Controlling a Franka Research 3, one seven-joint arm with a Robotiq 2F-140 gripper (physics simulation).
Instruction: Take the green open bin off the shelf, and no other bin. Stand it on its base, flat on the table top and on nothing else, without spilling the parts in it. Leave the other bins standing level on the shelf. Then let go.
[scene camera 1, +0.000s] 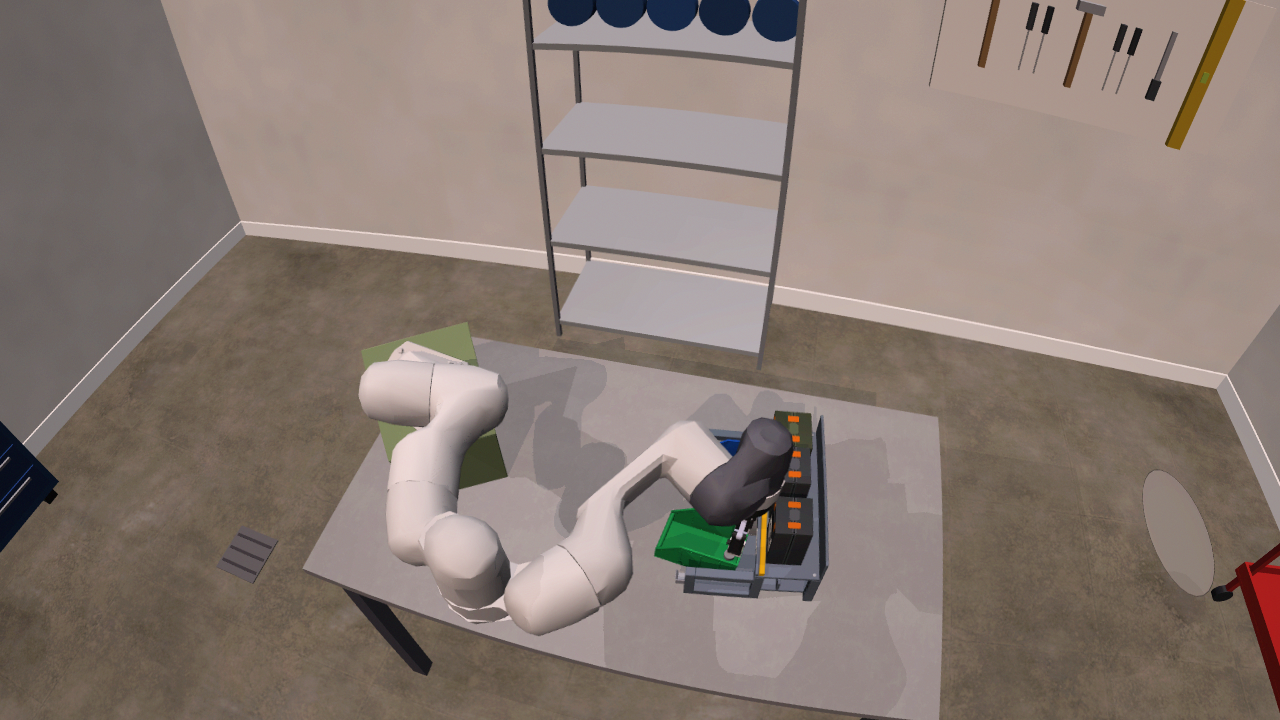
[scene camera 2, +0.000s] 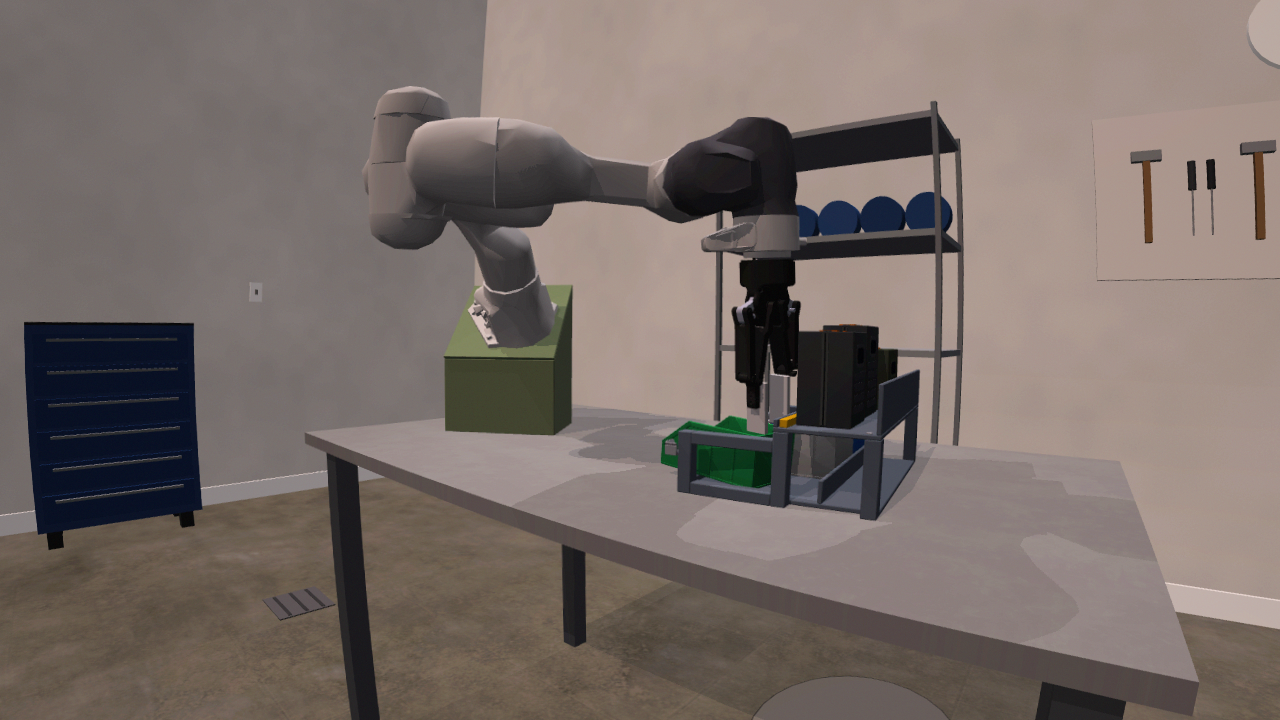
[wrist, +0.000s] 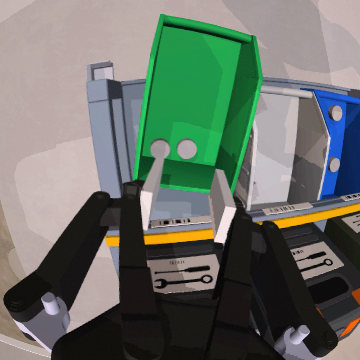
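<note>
The green open bin (scene camera 1: 698, 540) (scene camera 2: 733, 461) (wrist: 197, 85) is in the end bay of the low grey shelf (scene camera 2: 780, 470) (wrist: 104, 120). Its front sticks out past the shelf front and looks slightly raised in scene camera 2. Two round grey parts (wrist: 160, 149) (wrist: 187, 149) lie inside near its rear wall. My gripper (scene camera 1: 735, 540) (scene camera 2: 768, 418) (wrist: 186, 177) is partly open with nothing between its fingers. Its pale pads are over the bin's rear end; whether they touch it is unclear. A light grey bin (wrist: 277, 145) and a blue bin (scene camera 1: 729, 445) (wrist: 345, 155) stand beside it.
Black cases (scene camera 1: 792, 532) (scene camera 2: 827, 376) (wrist: 182, 275) stand on the upper deck, right behind the gripper. A yellow strip (scene camera 1: 762, 548) (wrist: 160, 239) edges that deck. The shelf stands on the table (scene camera 1: 881, 501) (scene camera 2: 984, 537). The arm's olive pedestal (scene camera 2: 499, 394) is at the table's far side.
</note>
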